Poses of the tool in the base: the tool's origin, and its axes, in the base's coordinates. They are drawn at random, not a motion.
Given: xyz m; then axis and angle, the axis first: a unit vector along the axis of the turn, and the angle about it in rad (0 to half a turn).
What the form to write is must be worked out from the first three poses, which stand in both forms.
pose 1, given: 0.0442, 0.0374, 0.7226, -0.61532, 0.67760, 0.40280, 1.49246
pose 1, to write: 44.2, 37.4, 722.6, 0.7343, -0.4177, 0.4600, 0.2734
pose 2, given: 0.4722, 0.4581, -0.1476, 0.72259, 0.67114, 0.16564, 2.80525
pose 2, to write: 472.2, 458.1, -147.6, 0.1674, 0.7124, 0.6617, 0.1633
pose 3, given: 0.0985, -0.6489, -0.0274, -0.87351, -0.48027, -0.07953, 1.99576
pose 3, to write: 98.5, -648.9, -27.4, 0.5421, -0.7340, -0.4036, -0.0668
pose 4, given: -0.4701, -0.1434, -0.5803, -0.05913, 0.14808, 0.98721, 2.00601
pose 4, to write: -470.1, -143.4, -580.3, 0.5378, -0.0499, 0.1248, 0.8323
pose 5, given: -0.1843, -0.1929, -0.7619, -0.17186, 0.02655, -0.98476, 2.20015
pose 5, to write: -184.3, -192.9, -761.9, 0.4535, -0.1532, 0.0237, -0.8777
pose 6, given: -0.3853, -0.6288, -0.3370, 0.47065, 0.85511, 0.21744, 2.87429
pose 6, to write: -385.3, -628.8, -337.0, 0.1333, 0.4665, 0.8475, 0.2155
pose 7, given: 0.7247, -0.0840, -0.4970, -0.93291, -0.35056, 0.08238, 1.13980
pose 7, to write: 724.7, -84.0, -497.0, 0.8420, -0.5033, -0.1891, 0.0444
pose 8, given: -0.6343, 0.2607, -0.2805, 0.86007, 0.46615, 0.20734, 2.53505
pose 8, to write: -634.3, 260.7, -280.5, 0.2986, 0.8208, 0.4449, 0.1979
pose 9, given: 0.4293, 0.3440, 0.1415, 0.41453, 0.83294, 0.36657, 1.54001
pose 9, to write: 429.3, 344.0, 141.5, 0.7179, 0.2886, 0.5798, 0.2552
